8 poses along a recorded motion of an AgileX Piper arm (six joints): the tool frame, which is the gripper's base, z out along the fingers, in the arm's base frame.
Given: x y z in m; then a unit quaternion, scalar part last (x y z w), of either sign.
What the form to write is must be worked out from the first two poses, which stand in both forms.
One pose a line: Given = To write
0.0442 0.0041 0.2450 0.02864 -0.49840 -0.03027 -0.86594 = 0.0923 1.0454 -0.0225 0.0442 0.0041 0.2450
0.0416 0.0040 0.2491 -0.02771 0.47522 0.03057 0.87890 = 0.0930 0.9923 -0.0235 0.0416 0.0040 0.2491
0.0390 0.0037 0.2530 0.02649 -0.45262 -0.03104 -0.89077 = 0.0933 0.9411 -0.0236 0.0390 0.0037 0.2530
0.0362 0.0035 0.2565 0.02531 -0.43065 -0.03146 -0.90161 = 0.0936 0.8921 -0.0238 0.0362 0.0035 0.2565
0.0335 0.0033 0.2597 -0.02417 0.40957 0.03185 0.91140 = 0.0939 0.8455 -0.0240 0.0335 0.0033 0.2597
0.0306 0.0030 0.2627 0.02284 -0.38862 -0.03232 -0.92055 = 0.0938 0.7997 -0.0236 0.0306 0.0030 0.2627
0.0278 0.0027 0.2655 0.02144 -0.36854 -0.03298 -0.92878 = 0.0936 0.7562 -0.0226 0.0278 0.0027 0.2655
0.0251 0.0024 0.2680 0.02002 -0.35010 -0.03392 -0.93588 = 0.0933 0.7166 -0.0209 0.0251 0.0024 0.2680
